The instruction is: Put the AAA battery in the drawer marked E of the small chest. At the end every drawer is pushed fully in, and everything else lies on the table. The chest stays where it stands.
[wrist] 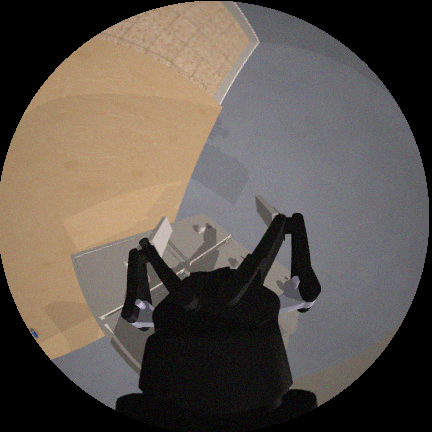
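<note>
The small grey chest (95, 275) fills the lower middle of the wrist view, partly hidden behind the gripper. Its drawer fronts show pale edges and several small knobs; one round knob (200, 228) shows between the fingertips. No drawer letter is readable, and I cannot tell which drawer is E or how far each is pushed in. My gripper (210, 213) is open and empty, with its fingers spread in front of the chest's drawer side. A tiny blue object (34, 333), perhaps the AAA battery, lies on the wooden table (100, 140) at the lower left, beyond the chest.
The table's straight edge runs beside the chest, with a blue-grey surface (325, 150) beyond it. A speckled, tiled surface (185, 45) with a pale border shows at the top. Shadows fall on the chest front and on the blue-grey surface.
</note>
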